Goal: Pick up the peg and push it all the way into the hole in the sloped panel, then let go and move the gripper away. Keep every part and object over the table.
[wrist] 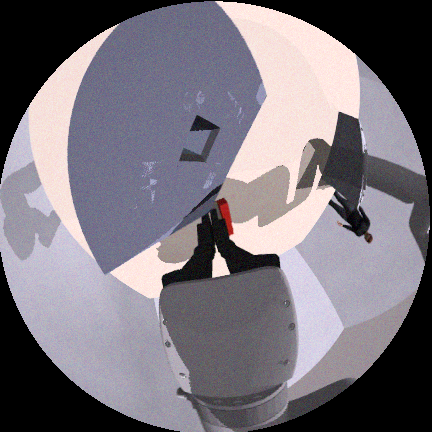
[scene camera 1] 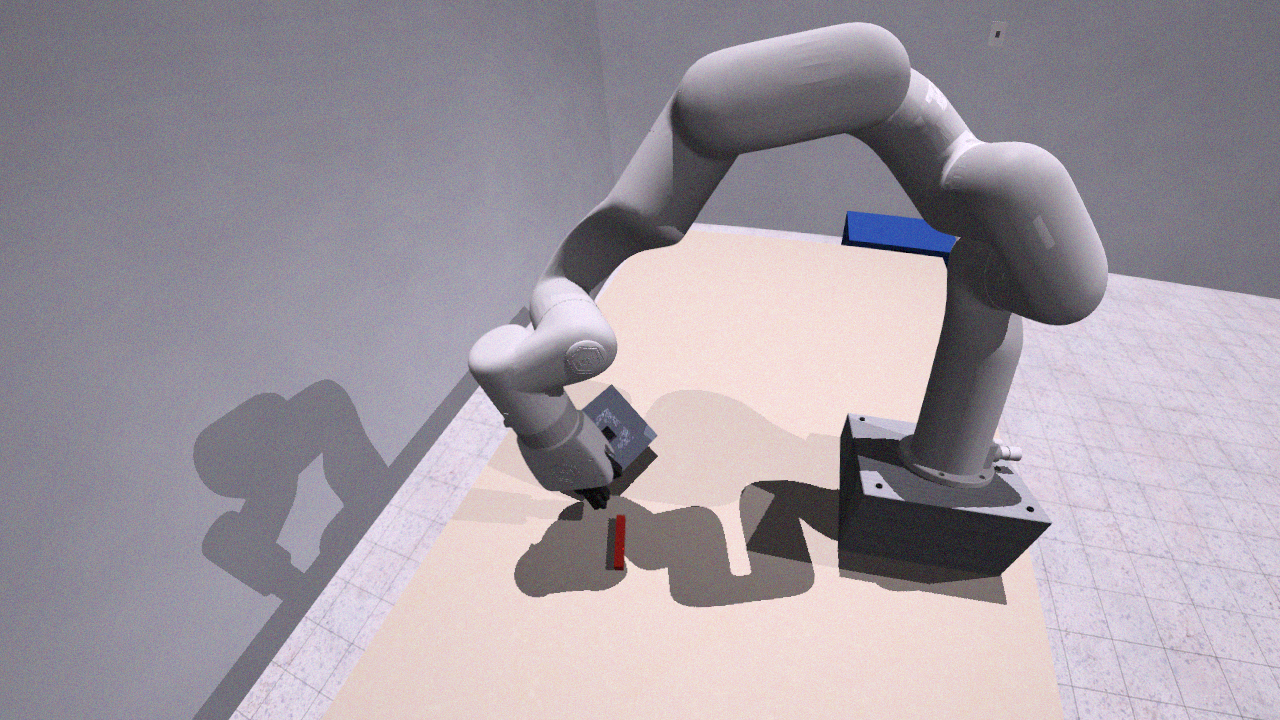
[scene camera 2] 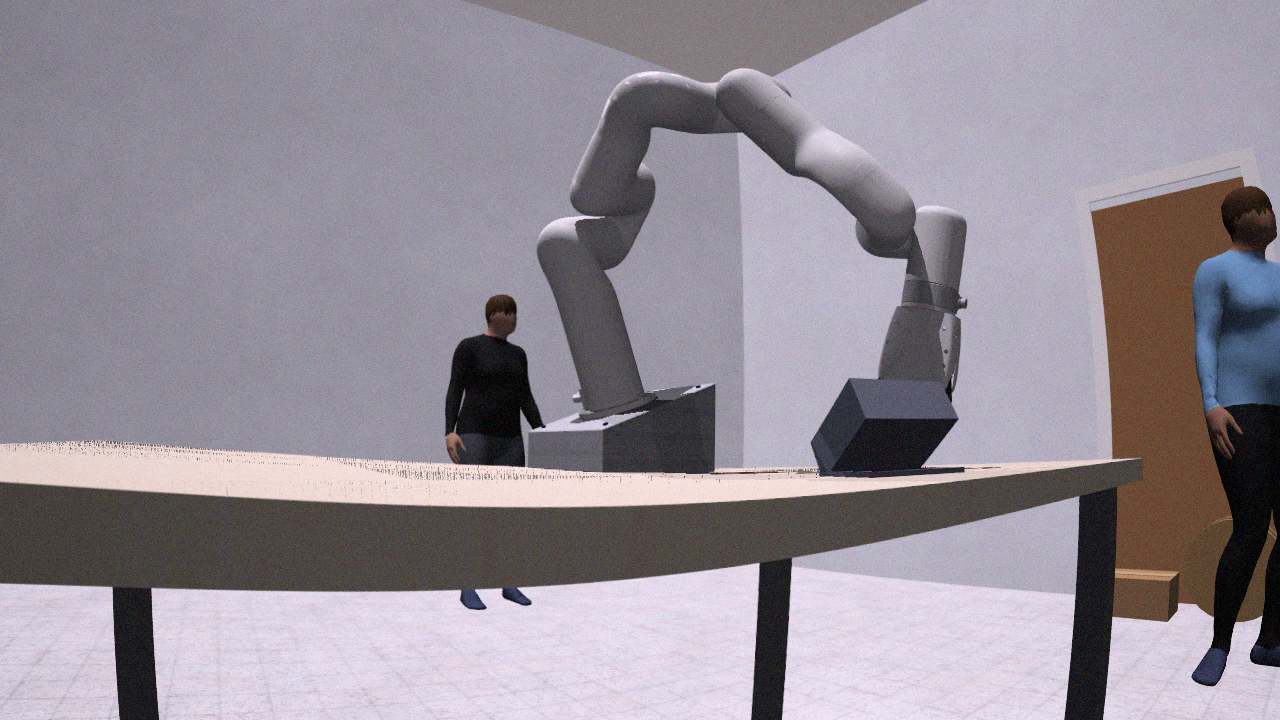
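The red peg lies flat on the table, within the arm's shadow. The sloped panel is a blue-grey tilted block with a square hole in its face; in scene camera 2 its back side shows. My gripper is shut and empty. Its fingertips are close together, beside the panel's lower edge and near one end of the peg, with the peg outside the fingers. In scene camera 2 the panel hides most of the fingers, and the peg does not show there.
The table bears the robot's grey base box. A blue box stands at the far end. The table's edge runs along the wall side, left of the arm in scene camera 1. Two people stand beyond the table.
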